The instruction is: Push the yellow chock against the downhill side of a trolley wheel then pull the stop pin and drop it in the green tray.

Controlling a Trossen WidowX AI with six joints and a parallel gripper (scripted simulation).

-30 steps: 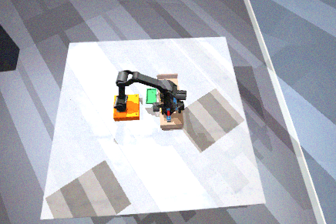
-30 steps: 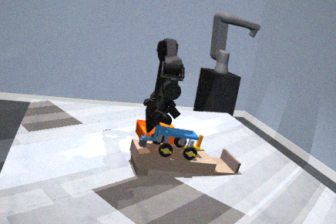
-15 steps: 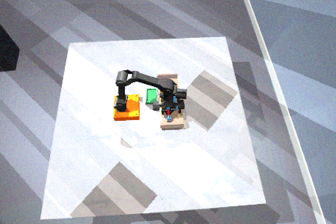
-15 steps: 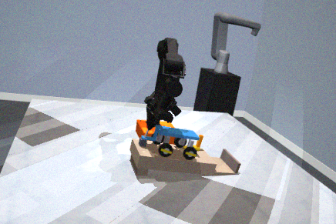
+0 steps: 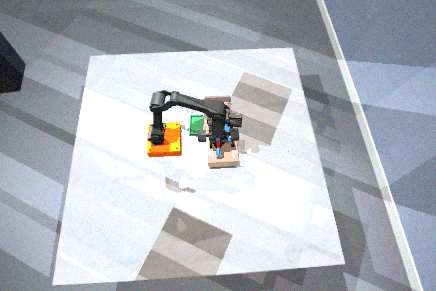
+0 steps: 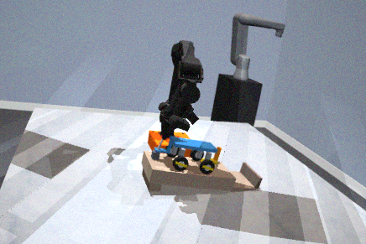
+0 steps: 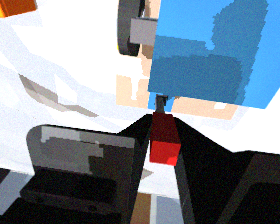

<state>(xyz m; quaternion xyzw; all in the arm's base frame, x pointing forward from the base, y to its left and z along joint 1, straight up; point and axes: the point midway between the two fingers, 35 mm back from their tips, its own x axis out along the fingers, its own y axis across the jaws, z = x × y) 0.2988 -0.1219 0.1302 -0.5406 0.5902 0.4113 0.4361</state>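
Right now the green tray is 80 mm behind my gripper tip, 220 mm to the left of it and 170 mm below it. Also, from my gripper tip: red-headed stop pin: right at my gripper tip; then blue trolley: 30 mm ahead, 100 mm to the left, 50 mm below; then tan ramp: 30 mm ahead, 100 mm to the left, 110 mm below.
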